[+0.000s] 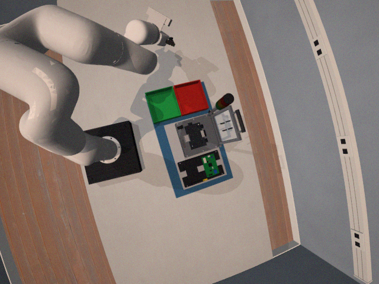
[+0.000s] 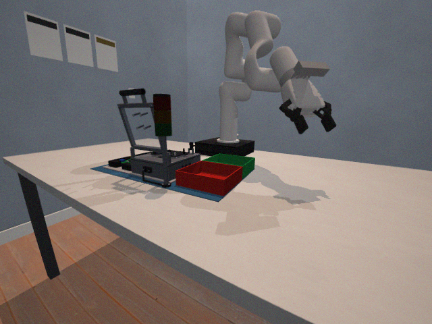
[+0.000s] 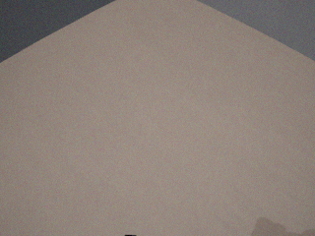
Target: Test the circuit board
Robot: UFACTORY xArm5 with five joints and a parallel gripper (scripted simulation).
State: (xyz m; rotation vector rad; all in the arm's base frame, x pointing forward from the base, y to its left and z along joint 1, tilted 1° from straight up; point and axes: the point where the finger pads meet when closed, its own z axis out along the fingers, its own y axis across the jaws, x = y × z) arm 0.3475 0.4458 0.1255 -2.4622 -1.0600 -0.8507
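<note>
Right now my hand is 64 cm to the left of the green circuit board, 16 cm above it and 12 cm short of it. The rest, counted from my hand: black block 42 cm to the right, 9 cm below, 1 cm ahead; red bin 27 cm to the right, 17 cm below, 10 cm ahead; green bin 28 cm to the right, 17 cm below, 5 cm behind.
</note>
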